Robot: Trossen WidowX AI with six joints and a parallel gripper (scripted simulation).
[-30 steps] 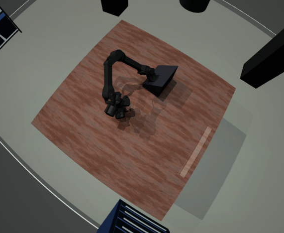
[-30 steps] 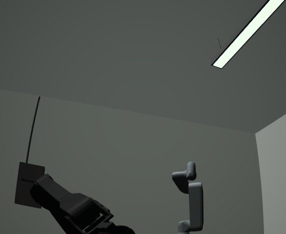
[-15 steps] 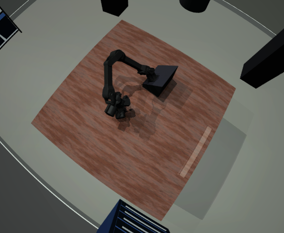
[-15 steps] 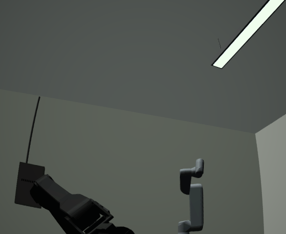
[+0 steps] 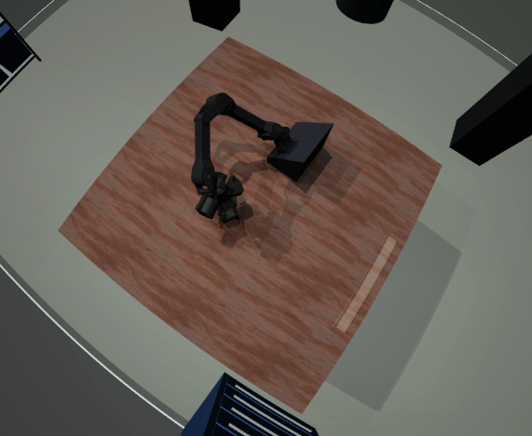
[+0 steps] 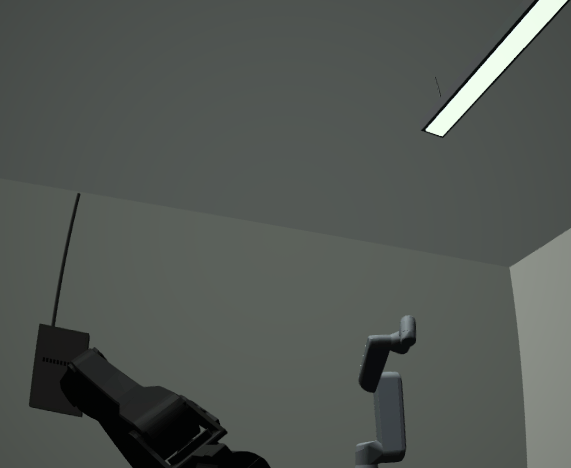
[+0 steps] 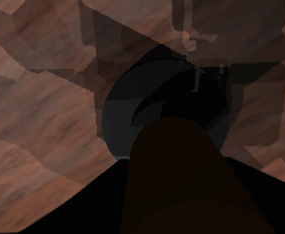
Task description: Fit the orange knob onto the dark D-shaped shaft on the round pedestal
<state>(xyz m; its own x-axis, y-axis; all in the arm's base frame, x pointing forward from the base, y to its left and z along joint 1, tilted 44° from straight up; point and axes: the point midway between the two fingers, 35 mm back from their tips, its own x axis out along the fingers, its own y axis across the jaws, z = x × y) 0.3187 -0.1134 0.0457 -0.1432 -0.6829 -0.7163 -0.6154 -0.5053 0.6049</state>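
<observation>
Now: the orange knob 2 cm above my gripper tip. Also, from my gripper tip: round pedestal 4 cm below.
</observation>
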